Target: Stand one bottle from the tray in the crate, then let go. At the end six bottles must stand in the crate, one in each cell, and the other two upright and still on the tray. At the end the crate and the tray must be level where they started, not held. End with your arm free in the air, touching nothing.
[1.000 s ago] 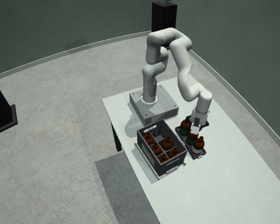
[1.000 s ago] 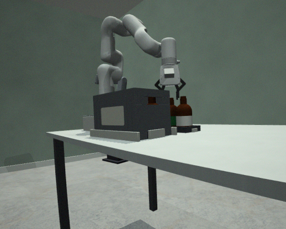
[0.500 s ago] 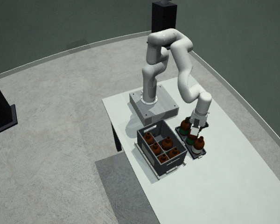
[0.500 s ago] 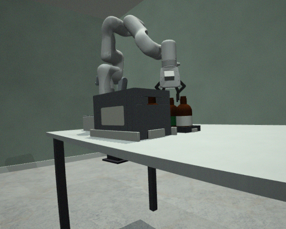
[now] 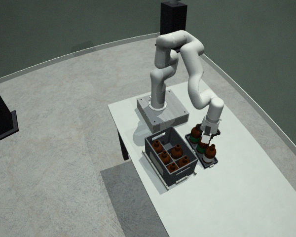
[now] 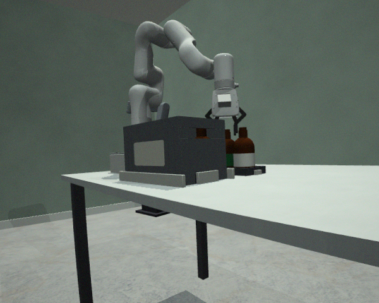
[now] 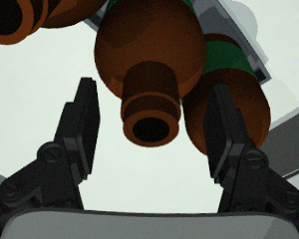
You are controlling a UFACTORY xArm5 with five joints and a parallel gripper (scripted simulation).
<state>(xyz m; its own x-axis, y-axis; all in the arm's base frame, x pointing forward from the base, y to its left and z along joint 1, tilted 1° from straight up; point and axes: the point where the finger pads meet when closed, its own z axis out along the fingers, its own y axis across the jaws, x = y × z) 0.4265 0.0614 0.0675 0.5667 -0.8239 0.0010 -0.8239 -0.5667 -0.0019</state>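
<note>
My gripper is now 14 cm above the dark tray. Round my hand: dark grey crate: 4 cm behind, 24 cm to the right, 7 cm below.
</note>
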